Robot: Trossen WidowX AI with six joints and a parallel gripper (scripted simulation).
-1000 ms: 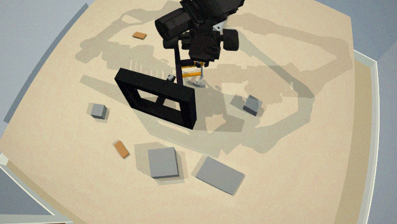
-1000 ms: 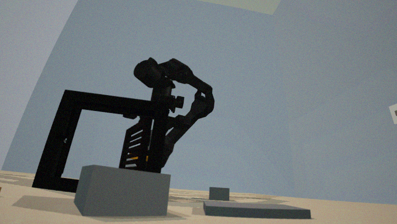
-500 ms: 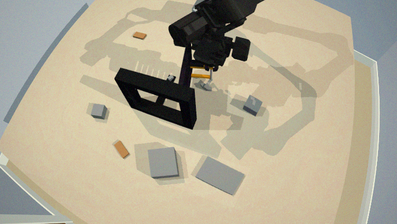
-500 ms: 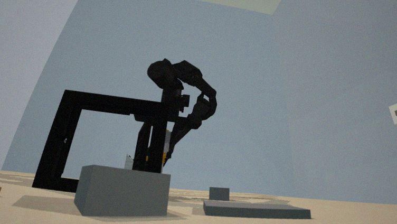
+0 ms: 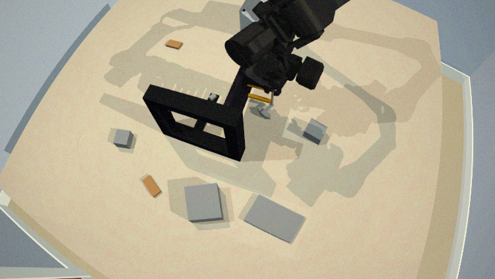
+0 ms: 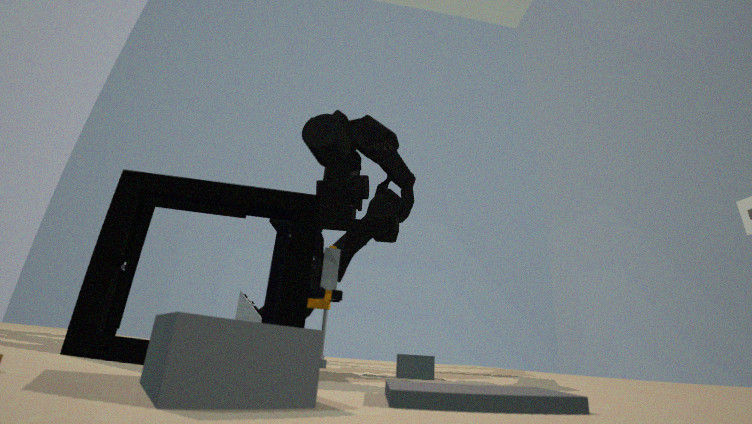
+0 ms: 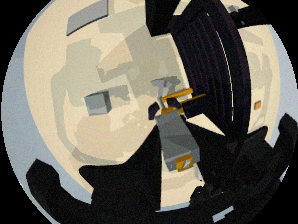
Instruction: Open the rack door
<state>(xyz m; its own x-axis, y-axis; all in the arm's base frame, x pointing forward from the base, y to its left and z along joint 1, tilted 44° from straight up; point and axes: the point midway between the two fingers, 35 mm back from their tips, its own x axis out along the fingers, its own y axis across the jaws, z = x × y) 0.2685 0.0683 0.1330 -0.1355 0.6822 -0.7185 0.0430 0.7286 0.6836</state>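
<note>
The upright grey handle is 20 mm below my gripper tip and 10 mm ahead of it. Round my gripper tip: grey box: 290 mm ahead, 100 mm below, 30 mm to the right; then flat grey slab: 250 mm ahead, 120 mm to the left, 110 mm below.
</note>
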